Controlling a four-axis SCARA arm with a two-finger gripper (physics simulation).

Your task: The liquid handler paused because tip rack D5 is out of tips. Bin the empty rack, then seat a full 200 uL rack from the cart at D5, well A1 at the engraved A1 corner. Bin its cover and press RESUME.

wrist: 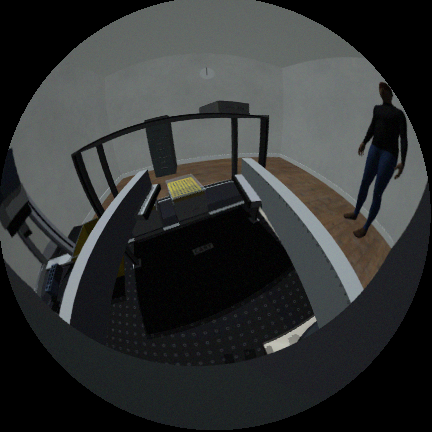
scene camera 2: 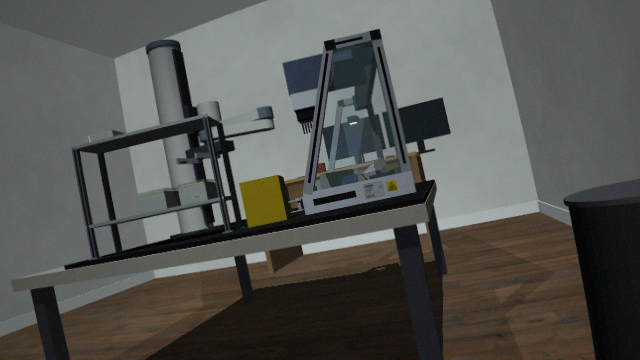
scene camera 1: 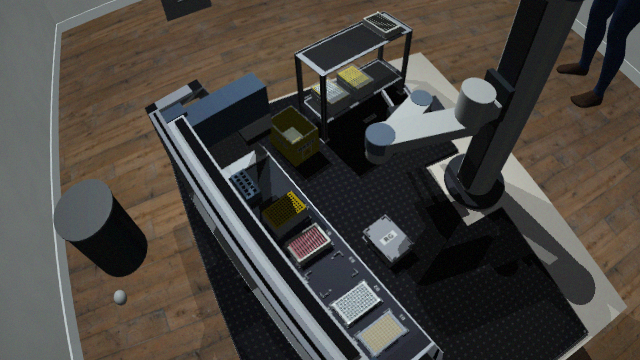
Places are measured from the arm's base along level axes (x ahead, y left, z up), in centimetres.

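Pixels of known places: gripper, fingertip midpoint: (wrist: 194, 171) (scene camera 2: 185, 158) (scene camera 1: 394, 88); arm's base, link origin: (scene camera 1: 473, 181).
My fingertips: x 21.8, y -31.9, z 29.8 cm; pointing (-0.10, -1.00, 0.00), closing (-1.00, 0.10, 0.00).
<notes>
For each thing: its middle in the pictures, then the offset to it from my fingertips. "spot": a spot on its surface instead.
- yellow-topped rack, body centre: (wrist: 183, 187) (scene camera 2: 159, 194) (scene camera 1: 354, 77) dz -12.7, dx +2.7, dy -23.1 cm
- dark-topped rack, body centre: (wrist: 221, 109) (scene camera 2: 111, 139) (scene camera 1: 381, 25) dz +8.0, dx -10.0, dy -26.0 cm
- yellow rack, body centre: (scene camera 1: 285, 213) (scene camera 2: 337, 179) dz -19.4, dx +50.4, dy +18.0 cm
- yellow waste bin, body centre: (scene camera 2: 266, 200) (wrist: 99, 248) (scene camera 1: 293, 135) dz -21.8, dx +34.2, dy -13.2 cm
- blue rack, surface spot: (scene camera 1: 244, 185) spot: dz -19.3, dx +58.9, dy +1.5 cm
- red plate, body centre: (scene camera 1: 307, 244) dz -21.2, dx +47.9, dy +30.4 cm
- grey RG box, body centre: (scene camera 1: 387, 240) (scene camera 2: 292, 205) dz -25.7, dx +22.8, dy +39.1 cm
My gripper (scene camera 1: 396, 93) (scene camera 2: 186, 156) (wrist: 194, 171) is open, its fingers apart with nothing between them. It is at the cart's side, at a height between its two shelves. The lower shelf holds a yellow-topped rack (scene camera 1: 353, 76) (scene camera 2: 159, 199) (wrist: 185, 186), seen between and beyond the fingers in the wrist view, and a white-topped rack (scene camera 1: 328, 92) (scene camera 2: 196, 191) beside it. A dark-topped rack (scene camera 1: 382, 23) (wrist: 225, 107) is on the top shelf. A yellow rack (scene camera 1: 284, 212) sits on the deck between the red plate and the blue rack; its tips cannot be made out. The yellow waste bin (scene camera 1: 302, 150) (scene camera 2: 262, 201) contains a pale object. RESUME is not readable.
The cart's posts (scene camera 1: 324, 107) (scene camera 2: 82, 200) (wrist: 263, 142) and top shelf (scene camera 1: 340, 47) frame the lower racks. The deck also holds a blue rack (scene camera 1: 244, 185), a red plate (scene camera 1: 309, 244) and pale plates (scene camera 1: 356, 302) (scene camera 1: 382, 332). A grey RG box (scene camera 1: 389, 238) stands on the mat.
</notes>
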